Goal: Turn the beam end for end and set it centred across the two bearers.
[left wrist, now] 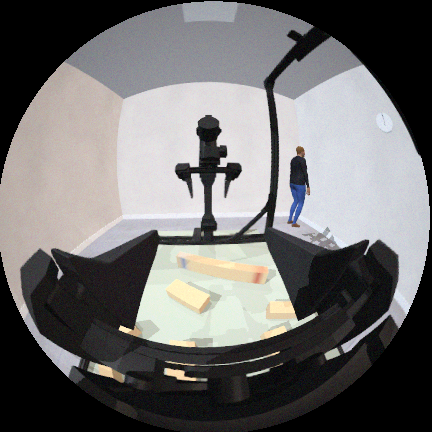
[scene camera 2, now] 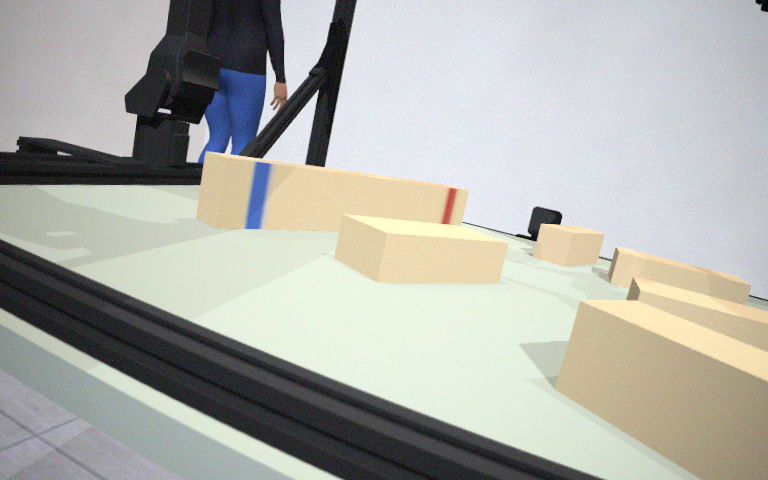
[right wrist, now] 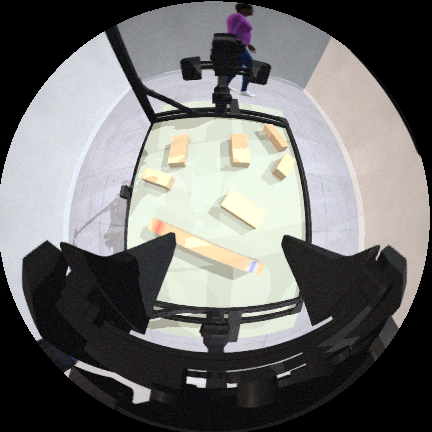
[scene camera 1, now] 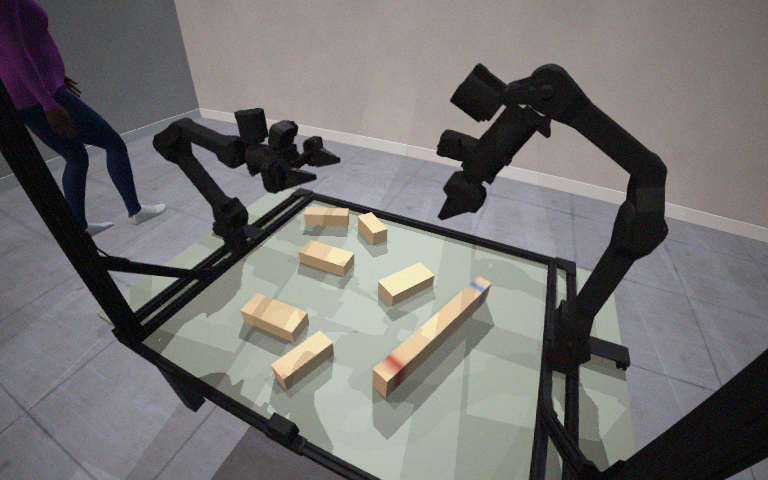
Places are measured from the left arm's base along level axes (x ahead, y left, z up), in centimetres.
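Pixels of known places: left gripper, fingertip midpoint: [left wrist: 212, 234] [right wrist: 226, 74] [scene camera 1: 328, 168]; right gripper, fingertip midpoint: [left wrist: 208, 197] [right wrist: 231, 239] [scene camera 1: 446, 206]; left arm's base, link origin: [right wrist: 220, 110] [scene camera 1: 236, 245]; right arm's base, link origin: [left wrist: 208, 238] [scene camera 2: 157, 165] [right wrist: 214, 317] [scene camera 1: 561, 360].
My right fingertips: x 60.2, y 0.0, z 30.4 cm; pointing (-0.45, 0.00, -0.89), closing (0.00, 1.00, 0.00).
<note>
Ahead of a thing's pixels: the offset from my right fingertips to its middle.
The beam @(dx +3.9, dy -4.0, dz -29.2 cm) [scene camera 1: 433, 330] [scene camera 2: 339, 198] [left wrist: 220, 268] [right wrist: 210, 251], a long pale wooden bar, lies on the table. Its red band is at the near-left end and its blue band at the far-right end in scene camera 1. Several plain wooden blocks lie apart from it; which two are the bearers I cannot tell. The closest block @(dx -8.5, dy +8.0, dz -30.4 cm) [scene camera 1: 406, 281] [scene camera 2: 441, 257] [left wrist: 187, 296] [right wrist: 243, 209] lies beside the beam. My left gripper [scene camera 1: 327, 169] [right wrist: 226, 74] is open and empty above the far-left table edge. My right gripper [scene camera 1: 443, 213] [left wrist: 208, 197] [right wrist: 231, 239] is open and empty, pointing down high above the table.
Other blocks @(dx -32.9, dy +7.6, dz -30.4 cm) [scene camera 1: 326, 258] @(dx -27.3, dy +26.1, dz -30.0 cm) [scene camera 1: 372, 228] @(dx -43.9, dy +25.5, dz -30.1 cm) [scene camera 1: 326, 217] lie at the back left, and two blocks @(dx -32.3, dy -16.5, dz -30.4 cm) [scene camera 1: 274, 316] @(dx -19.4, dy -23.1, dz -30.1 cm) [scene camera 1: 303, 360] lie at the front left. A black frame [scene camera 1: 430, 227] edges the table. A person [scene camera 1: 84, 124] stands behind the left arm.
</note>
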